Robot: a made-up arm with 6 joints. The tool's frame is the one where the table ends. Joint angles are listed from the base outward.
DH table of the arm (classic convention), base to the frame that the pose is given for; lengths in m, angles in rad. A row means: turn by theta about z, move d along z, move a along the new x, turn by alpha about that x. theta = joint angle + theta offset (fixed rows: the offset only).
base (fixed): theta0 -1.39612, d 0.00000, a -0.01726, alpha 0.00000
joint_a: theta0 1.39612, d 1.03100, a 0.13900, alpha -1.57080
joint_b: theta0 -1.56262, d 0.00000, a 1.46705, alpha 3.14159
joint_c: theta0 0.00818, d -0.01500, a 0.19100, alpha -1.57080
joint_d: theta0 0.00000, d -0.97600, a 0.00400, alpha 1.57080
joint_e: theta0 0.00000, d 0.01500, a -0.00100, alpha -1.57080
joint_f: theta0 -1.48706, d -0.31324, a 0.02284, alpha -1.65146
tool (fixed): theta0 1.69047, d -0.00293, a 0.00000, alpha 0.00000
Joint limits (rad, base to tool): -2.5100..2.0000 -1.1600..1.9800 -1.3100..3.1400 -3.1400..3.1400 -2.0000..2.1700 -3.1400..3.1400
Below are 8 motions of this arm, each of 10 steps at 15 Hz.
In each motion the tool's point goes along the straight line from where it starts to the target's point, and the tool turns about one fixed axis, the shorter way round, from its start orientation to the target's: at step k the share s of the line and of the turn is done. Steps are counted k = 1, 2, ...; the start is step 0. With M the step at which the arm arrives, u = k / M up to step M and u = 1 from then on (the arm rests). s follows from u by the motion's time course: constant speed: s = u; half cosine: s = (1 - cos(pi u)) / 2; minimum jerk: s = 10 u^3 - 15 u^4 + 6 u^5.
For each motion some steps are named. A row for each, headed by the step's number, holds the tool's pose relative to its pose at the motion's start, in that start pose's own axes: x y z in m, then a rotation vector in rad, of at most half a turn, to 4 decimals.
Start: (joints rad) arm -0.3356 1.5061 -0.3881 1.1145 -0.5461 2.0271
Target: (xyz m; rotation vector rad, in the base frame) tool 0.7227 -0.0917 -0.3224 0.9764 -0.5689 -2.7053
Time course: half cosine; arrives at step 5
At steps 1, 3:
1: 0.0232 -0.0476 0.0395 -0.0055 -0.0267 -0.0015
3: 0.1588 -0.3264 0.2705 -0.0374 -0.1827 -0.0106

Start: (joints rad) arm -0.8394 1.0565 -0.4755 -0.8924 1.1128 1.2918
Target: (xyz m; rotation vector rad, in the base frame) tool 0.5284 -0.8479 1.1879 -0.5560 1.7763 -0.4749
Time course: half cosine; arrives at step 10
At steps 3, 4, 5, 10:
3: -0.1494 -0.0595 -0.1219 -0.1056 0.0184 0.0679
4: -0.2504 -0.0997 -0.2043 -0.1770 0.0309 0.1139
5: -0.3624 -0.1442 -0.2957 -0.2561 0.0447 0.1648
10: -0.7248 -0.2885 -0.5913 -0.5122 0.0894 0.3296

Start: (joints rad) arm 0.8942 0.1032 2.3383 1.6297 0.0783 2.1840
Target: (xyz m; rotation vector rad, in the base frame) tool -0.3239 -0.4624 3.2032 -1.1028 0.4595 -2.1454
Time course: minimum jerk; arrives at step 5
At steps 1, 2, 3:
1: -0.0104 0.0077 0.0005 0.0029 0.0004 0.0127
2: -0.0568 0.0422 0.0027 0.0157 0.0021 0.0698
3: -0.1221 0.0908 0.0059 0.0337 0.0046 0.1501

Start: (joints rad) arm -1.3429 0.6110 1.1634 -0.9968 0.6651 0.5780
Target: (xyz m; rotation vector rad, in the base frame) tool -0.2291 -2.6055 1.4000 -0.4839 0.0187 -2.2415
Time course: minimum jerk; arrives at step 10
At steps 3, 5, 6, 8, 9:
3: -0.0993 -0.2140 -0.2047 -0.1692 0.0636 -0.0612
5: -0.3044 -0.6562 -0.6277 -0.5189 0.1950 -0.1878
6: -0.4155 -0.8958 -0.8569 -0.7083 0.2662 -0.2563
8: -0.5735 -1.2364 -1.1826 -0.9776 0.3674 -0.3538
9: -0.6036 -1.3012 -1.2446 -1.0289 0.3866 -0.3723

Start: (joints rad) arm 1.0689 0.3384 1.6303 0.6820 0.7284 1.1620
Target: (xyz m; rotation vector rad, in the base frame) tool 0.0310 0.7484 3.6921 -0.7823 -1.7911 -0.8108
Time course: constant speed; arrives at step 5
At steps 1, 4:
1: 0.0140 0.0037 0.0361 -0.0309 -0.0180 0.0336
4: 0.0561 0.0149 0.1443 -0.1235 -0.0721 0.1345

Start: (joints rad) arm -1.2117 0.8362 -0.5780 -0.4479 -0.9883 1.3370
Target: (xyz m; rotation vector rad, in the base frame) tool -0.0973 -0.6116 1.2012 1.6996 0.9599 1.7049
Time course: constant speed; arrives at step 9
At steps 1, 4, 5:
1: 0.0320 0.0593 -0.0863 -0.0049 0.0275 0.1363
4: 0.1280 0.2373 -0.3453 -0.0194 0.1099 0.5453
5: 0.1600 0.2966 -0.4316 -0.0243 0.1374 0.6816

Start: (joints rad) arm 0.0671 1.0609 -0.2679 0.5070 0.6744 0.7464
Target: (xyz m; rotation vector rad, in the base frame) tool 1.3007 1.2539 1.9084 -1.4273 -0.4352 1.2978
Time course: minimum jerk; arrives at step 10
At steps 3, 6, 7, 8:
3: -0.1769 0.0233 0.2308 -0.1283 -0.1099 -0.0117
6: -0.7405 0.0974 0.9658 -0.5372 -0.4601 -0.0488
7: -0.9080 0.1195 1.1843 -0.6587 -0.5641 -0.0598
8: -1.0221 0.1345 1.3331 -0.7414 -0.6350 -0.0673

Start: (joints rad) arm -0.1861 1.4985 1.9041 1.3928 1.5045 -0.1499
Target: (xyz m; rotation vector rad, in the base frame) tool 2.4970 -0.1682 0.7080 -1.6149 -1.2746 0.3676
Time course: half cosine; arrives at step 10
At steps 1, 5, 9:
1: -0.0034 0.0254 0.0061 -0.0052 0.0053 -0.0039
5: -0.0695 0.5193 0.1243 -0.1063 0.1089 -0.0788
9: -0.1355 1.0132 0.2426 -0.2073 0.2125 -0.1538

